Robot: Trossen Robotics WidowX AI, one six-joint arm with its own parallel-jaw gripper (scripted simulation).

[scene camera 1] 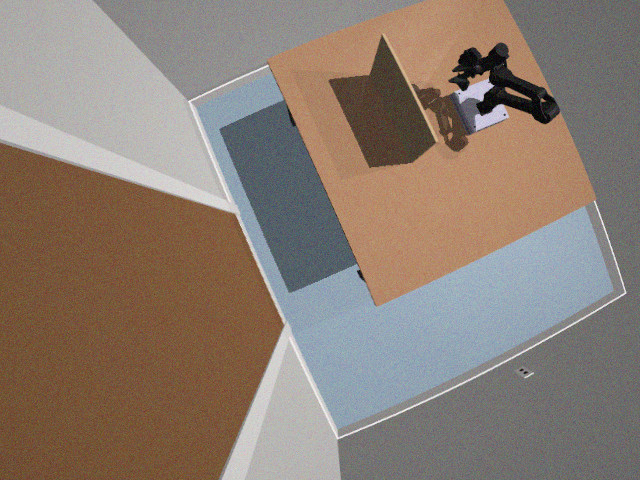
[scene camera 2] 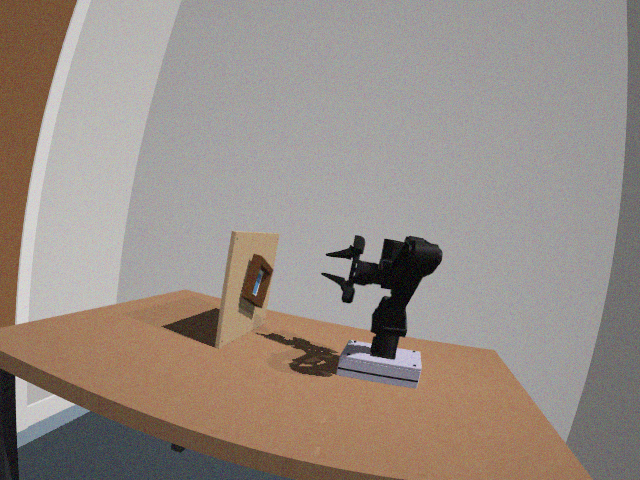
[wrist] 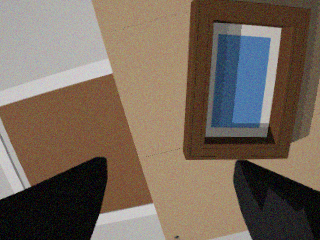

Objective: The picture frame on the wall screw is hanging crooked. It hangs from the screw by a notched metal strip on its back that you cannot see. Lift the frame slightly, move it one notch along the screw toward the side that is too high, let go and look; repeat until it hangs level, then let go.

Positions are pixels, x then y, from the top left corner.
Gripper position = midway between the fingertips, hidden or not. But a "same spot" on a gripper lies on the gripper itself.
my gripper: scene camera 1 450,76; scene camera 2; wrist
same spot on wall panel: (wrist: 148,54) = (scene camera 2: 262,248)
same spot on my gripper: (wrist: 75,197) = (scene camera 2: 337,257)
